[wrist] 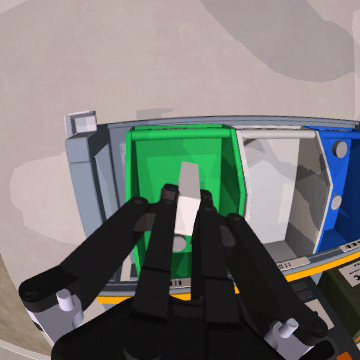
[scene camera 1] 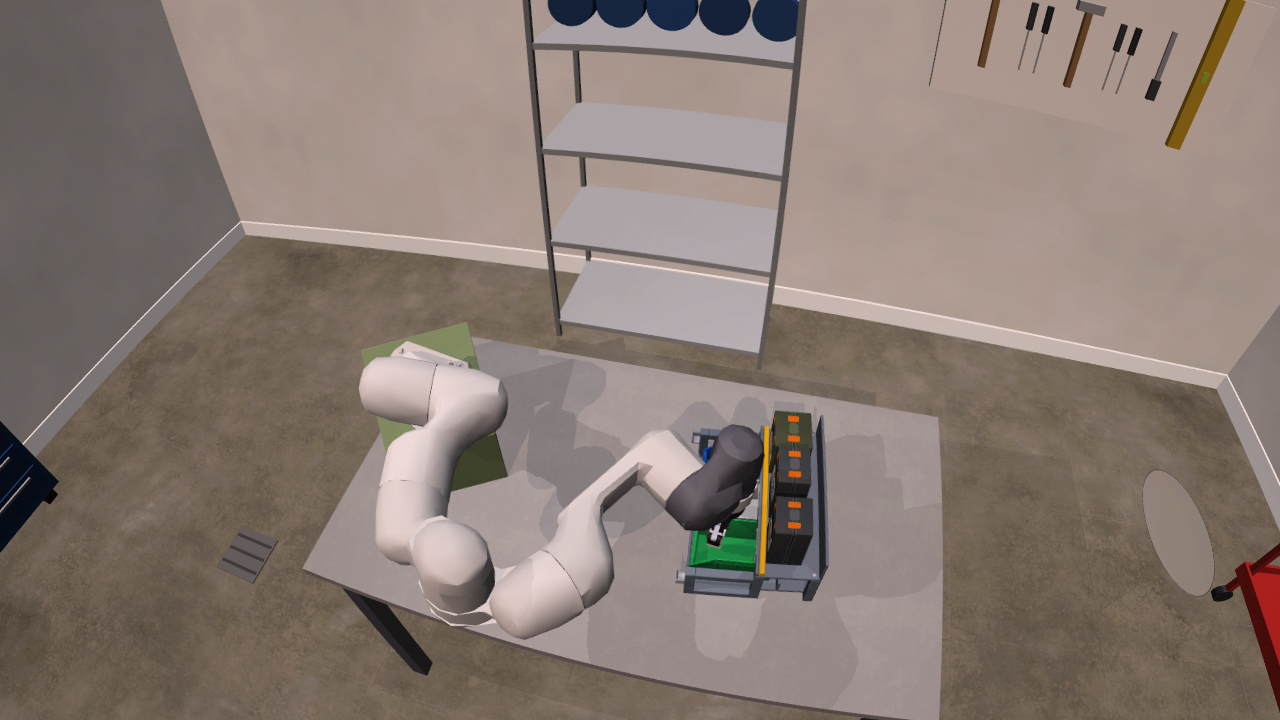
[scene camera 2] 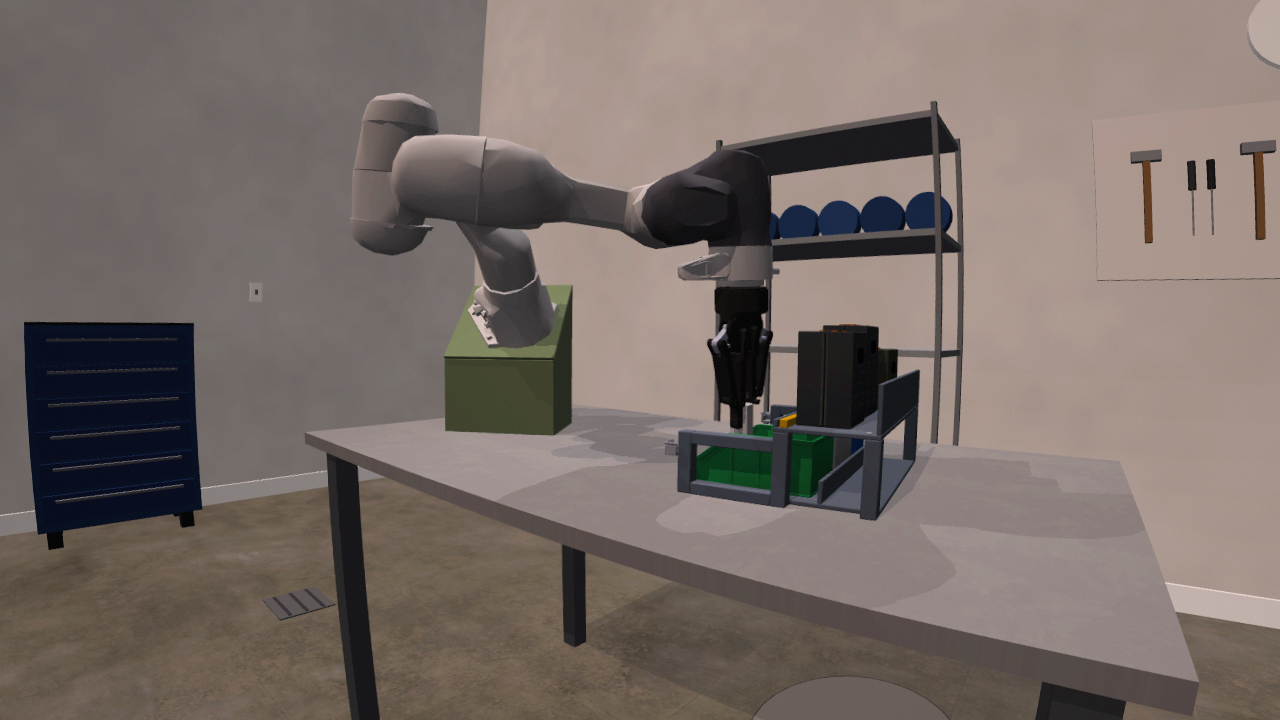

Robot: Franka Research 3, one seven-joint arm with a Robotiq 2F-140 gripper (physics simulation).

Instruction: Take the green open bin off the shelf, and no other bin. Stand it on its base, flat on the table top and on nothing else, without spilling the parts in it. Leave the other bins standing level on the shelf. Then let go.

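Observation:
The green open bin (scene camera 1: 735, 553) (scene camera 2: 738, 467) (wrist: 150, 175) stands in the end bay of the low grey shelf (scene camera 1: 726, 575) (scene camera 2: 780, 470) (wrist: 86, 187) on the table (scene camera 1: 881, 537) (scene camera 2: 572, 483). A round grey part (wrist: 179, 243) lies in it; the fingers may hide more. A light grey bin (wrist: 270, 190) stands beside it, and a blue bin (wrist: 326, 165) with round parts beyond that. My gripper (scene camera 1: 716, 535) (scene camera 2: 736, 428) (wrist: 186, 176) is shut with nothing between its fingers. It points down over the green bin's opening, between its side walls in the wrist view. Whether the tips reach below the rim is unclear.
Black cases (scene camera 1: 792, 528) (scene camera 2: 827, 376) and an olive case (scene camera 1: 793, 431) stand on the shelf's upper board, close to the gripper. A yellow strip (scene camera 1: 765, 501) (wrist: 310, 270) runs along that board's edge. A small grey bracket (scene camera 2: 671, 447) (wrist: 81, 122) sits at the shelf's front corner.

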